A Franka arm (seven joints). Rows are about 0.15 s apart.
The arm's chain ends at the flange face. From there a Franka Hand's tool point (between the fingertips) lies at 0.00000 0.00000 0.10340 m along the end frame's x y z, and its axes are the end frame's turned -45 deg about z.
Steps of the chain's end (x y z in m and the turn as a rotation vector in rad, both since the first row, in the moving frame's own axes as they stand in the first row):
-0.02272, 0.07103, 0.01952, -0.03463, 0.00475, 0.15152
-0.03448, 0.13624, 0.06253, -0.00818, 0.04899, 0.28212
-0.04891, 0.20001, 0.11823, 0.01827, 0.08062, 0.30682
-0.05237, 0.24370, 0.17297, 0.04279, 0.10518, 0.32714
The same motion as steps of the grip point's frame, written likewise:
-0.06868, 0.03686, 0.01946, -0.02785, -0.02113, 0.15152
-0.11836, 0.07650, 0.06240, -0.04043, 0.02886, 0.28212
-0.16960, 0.11243, 0.11788, -0.04409, 0.06993, 0.30682
-0.19949, 0.14151, 0.17231, -0.04412, 0.10463, 0.32714

